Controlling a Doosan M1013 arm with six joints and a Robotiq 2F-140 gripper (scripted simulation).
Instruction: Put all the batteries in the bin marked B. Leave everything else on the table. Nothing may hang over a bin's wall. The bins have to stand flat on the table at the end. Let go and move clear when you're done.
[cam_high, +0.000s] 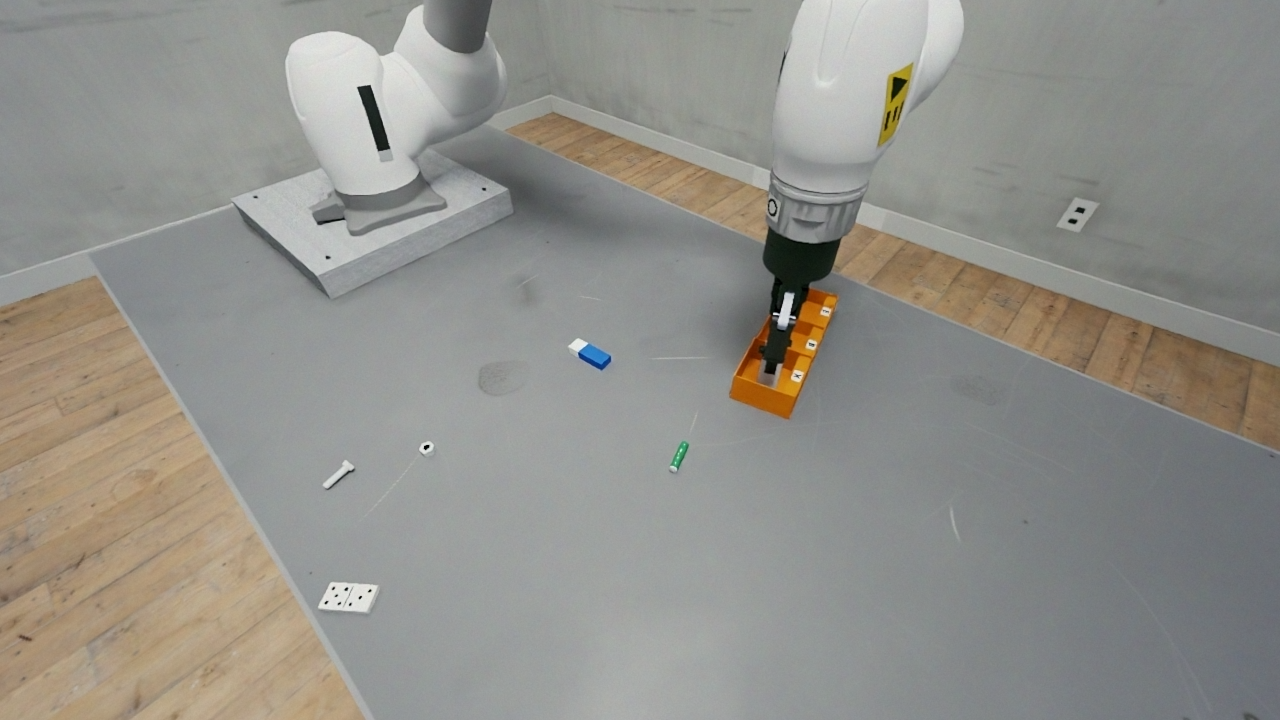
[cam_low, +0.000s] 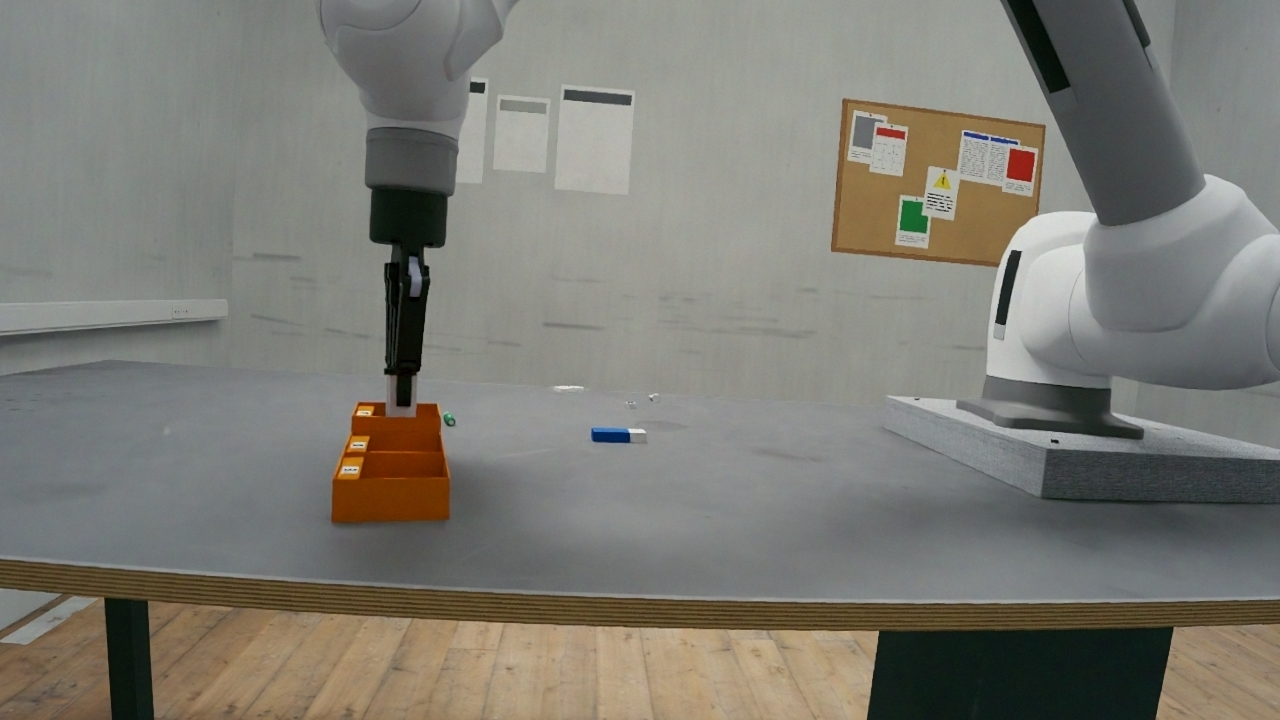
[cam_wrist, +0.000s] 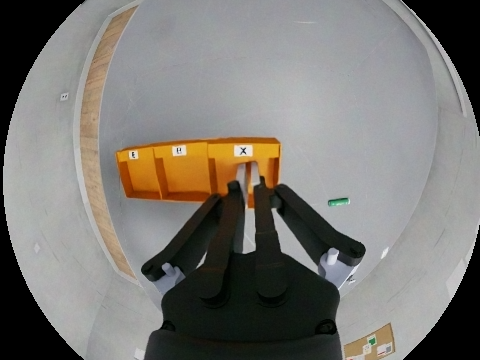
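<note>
Right now my hand is 80 mm to the right of the orange bin row, 40 mm past it and 30 mm above it. Also, from my hand: green battery 170 mm to the right, 40 mm below, 20 mm ahead; then white eraser 210 mm behind, 170 mm to the right, 40 mm below; then nut 420 mm to the right, 180 mm behind, 50 mm below.
</note>
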